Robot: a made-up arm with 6 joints.
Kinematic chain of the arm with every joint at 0, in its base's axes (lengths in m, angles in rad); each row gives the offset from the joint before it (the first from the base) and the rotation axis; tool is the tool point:
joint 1: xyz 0 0 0.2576 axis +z
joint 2: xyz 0 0 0 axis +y
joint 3: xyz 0 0 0.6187 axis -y
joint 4: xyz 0 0 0 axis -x
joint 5: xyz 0.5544 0 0 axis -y
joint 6: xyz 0 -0.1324 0 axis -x
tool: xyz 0 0 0
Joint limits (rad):
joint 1: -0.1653..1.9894
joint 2: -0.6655..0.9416
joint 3: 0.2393..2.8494
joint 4: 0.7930..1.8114
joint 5: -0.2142..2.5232
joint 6: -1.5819..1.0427
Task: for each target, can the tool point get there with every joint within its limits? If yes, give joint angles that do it. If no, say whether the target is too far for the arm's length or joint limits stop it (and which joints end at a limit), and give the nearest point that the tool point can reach.
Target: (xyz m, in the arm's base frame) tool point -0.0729 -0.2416 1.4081
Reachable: yes | joints 1.2899 -0.0862 1.6071 1.5942 1.8005 -0.0418
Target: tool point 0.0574 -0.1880 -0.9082
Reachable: no: joint limits stop it (at a limit: joint 2, joint 3) | nearest point 0.2482 -0.8129 0.4188 | short by 1.479 m
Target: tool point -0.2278 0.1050 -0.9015
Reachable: no: joint limits stop it (at a limit: joint 1, joint 2, joint 3) | nearest point -0.8375 0.1453 0.4189 | short by 1.455 m
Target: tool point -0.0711 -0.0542 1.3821
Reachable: yes | joints 0.3795 -0.3831 0.6992 1.3886 1.6021 -0.9325
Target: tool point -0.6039 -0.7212 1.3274
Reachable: no: too far | nearest point -0.4984 -0.5952 1.1559 | short by 0.238 m
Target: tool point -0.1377 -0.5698 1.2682
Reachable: yes | joints 1.3201 -0.3479 1.7075 1.5104 0.9835 0.6768
